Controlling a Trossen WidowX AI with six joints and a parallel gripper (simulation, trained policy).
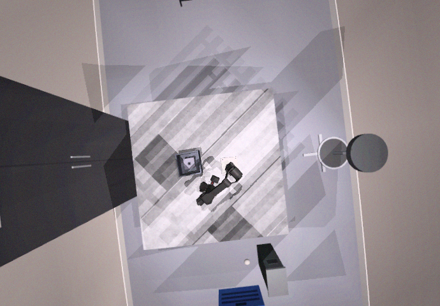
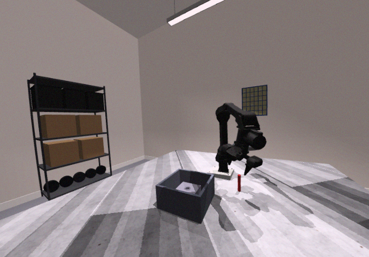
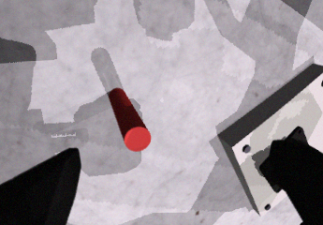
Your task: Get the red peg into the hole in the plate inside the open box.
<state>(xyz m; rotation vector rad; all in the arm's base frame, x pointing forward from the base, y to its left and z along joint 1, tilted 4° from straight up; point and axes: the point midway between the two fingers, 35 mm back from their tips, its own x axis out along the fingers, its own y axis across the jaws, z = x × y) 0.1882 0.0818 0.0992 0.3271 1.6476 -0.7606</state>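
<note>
Right now my gripper tip is 60 mm above the red peg, 10 mm to the right of it and 10 mm short of it. From my gripper tip the other things lie so: light plate: 200 mm to the right, 150 mm ahead, 60 mm below; dark box: 200 mm to the right, 150 mm ahead, 80 mm below.
</note>
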